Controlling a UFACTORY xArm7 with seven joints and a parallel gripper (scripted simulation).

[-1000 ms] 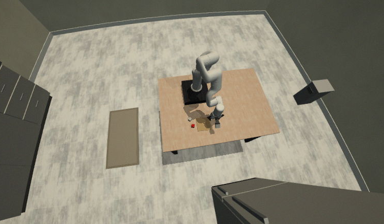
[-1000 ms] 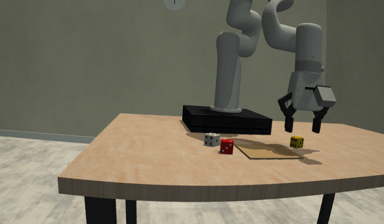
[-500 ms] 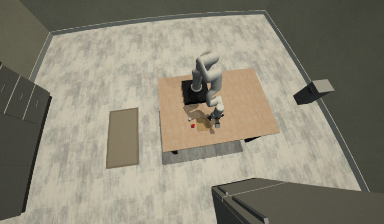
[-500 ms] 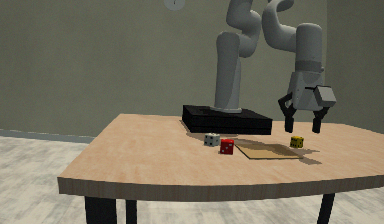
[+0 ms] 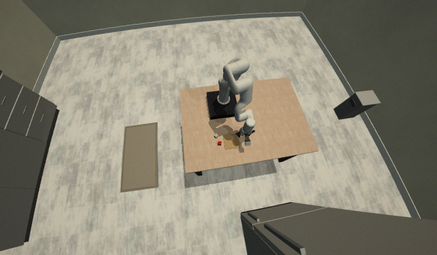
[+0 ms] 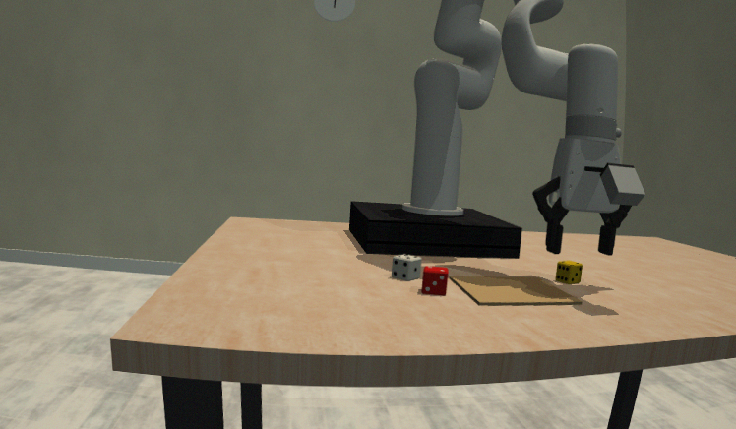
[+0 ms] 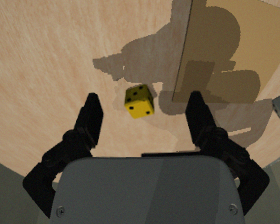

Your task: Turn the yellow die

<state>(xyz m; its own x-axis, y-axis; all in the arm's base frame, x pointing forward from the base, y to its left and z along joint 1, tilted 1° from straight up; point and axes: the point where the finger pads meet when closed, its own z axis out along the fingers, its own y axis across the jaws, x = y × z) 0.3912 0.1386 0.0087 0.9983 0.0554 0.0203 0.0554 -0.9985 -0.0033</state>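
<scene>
Now: the yellow die 40 mm below my hand and 30 mm behind it. Round my hand: white die 250 mm to the right, 40 mm below, 30 mm behind; red die 220 mm to the right, 40 mm below, 40 mm ahead; tan mat 110 mm to the right, 60 mm below, 30 mm ahead.
</scene>
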